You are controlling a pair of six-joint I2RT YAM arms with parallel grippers.
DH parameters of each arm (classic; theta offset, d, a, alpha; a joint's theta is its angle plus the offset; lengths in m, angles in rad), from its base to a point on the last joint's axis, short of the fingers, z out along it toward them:
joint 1: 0 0.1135 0.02 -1.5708
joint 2: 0 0 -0.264 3.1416
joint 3: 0.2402 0 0.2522 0
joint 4: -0.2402 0 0.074 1.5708
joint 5: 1.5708 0 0 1.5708
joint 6: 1.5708 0.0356 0 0
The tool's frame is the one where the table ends.
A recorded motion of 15 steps. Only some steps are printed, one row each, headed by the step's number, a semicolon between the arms.
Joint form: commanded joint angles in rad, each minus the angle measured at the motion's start. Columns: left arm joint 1, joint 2, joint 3, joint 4, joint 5, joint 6; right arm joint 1, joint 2, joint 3, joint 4, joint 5, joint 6.
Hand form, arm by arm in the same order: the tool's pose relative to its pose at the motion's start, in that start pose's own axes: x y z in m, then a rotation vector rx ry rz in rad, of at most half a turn. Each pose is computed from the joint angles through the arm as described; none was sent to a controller.
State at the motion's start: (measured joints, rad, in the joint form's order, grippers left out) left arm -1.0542 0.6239 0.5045 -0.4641 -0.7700 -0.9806; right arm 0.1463 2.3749 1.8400 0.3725 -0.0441 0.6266
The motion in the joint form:
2: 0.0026 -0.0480 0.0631 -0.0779 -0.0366 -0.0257; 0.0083 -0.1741 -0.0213 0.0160 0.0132 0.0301
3: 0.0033 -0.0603 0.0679 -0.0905 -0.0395 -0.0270; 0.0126 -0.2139 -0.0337 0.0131 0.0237 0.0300
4: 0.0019 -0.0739 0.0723 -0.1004 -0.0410 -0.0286; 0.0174 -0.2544 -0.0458 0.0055 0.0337 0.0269
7: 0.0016 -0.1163 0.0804 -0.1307 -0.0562 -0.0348; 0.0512 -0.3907 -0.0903 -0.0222 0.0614 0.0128
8: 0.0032 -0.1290 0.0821 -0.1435 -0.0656 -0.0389; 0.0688 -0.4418 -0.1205 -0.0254 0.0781 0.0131
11: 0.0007 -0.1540 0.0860 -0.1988 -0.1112 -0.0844; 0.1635 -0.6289 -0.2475 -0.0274 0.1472 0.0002
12: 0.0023 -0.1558 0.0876 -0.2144 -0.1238 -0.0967; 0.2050 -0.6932 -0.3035 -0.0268 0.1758 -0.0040
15: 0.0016 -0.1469 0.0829 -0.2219 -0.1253 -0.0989; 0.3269 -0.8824 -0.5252 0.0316 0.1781 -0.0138
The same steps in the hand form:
2: -0.0187 -0.0006 -0.0139 -0.0024 -0.0447 -0.0502; -0.0623 0.0521 -0.0382 -0.0970 -0.1380 0.0231
3: -0.0207 0.0006 -0.0161 -0.0019 -0.0492 -0.0550; -0.0724 0.0622 -0.0483 -0.1068 -0.1614 0.0228
4: -0.0227 0.0017 -0.0186 0.0032 -0.0529 -0.0619; -0.0820 0.0722 -0.0590 -0.1148 -0.1813 0.0200
7: -0.0279 0.0064 -0.0253 0.0070 -0.0730 -0.0826; -0.1054 0.1097 -0.0975 -0.1567 -0.2299 0.0078
8: -0.0292 0.0085 -0.0271 0.0016 -0.0822 -0.0887; -0.1089 0.1218 -0.1122 -0.1681 -0.2434 0.0105
11: -0.0306 0.0152 -0.0310 -0.0346 -0.1099 -0.1149; -0.1080 0.1664 -0.1692 -0.2219 -0.2746 0.0130
12: -0.0308 0.0168 -0.0314 -0.0489 -0.1174 -0.1189; -0.1017 0.1788 -0.1890 -0.2369 -0.2736 0.0158
15: -0.0283 0.0172 -0.0296 -0.0612 -0.1110 -0.1052; -0.0700 0.1984 -0.2457 -0.3469 -0.2230 0.0141

